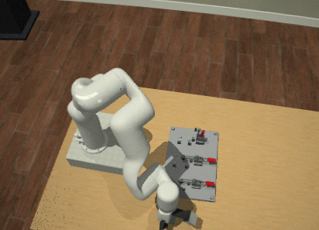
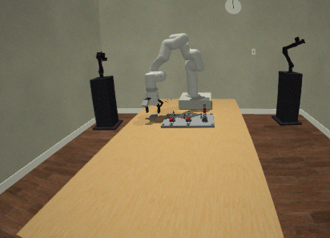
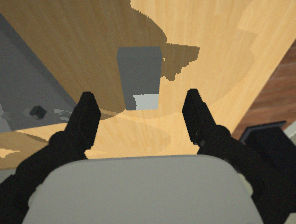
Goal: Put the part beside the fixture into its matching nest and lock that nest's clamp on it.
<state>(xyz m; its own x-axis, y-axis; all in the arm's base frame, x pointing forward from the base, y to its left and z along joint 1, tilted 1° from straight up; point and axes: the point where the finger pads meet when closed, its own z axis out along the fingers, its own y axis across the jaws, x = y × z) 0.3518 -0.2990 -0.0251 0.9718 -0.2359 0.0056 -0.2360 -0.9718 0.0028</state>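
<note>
Now: hand 4 cm above the grey block part. Also, from my hand: grey fixture plate: 26 cm to the left, 9 cm ahead, 4 cm below.
</note>
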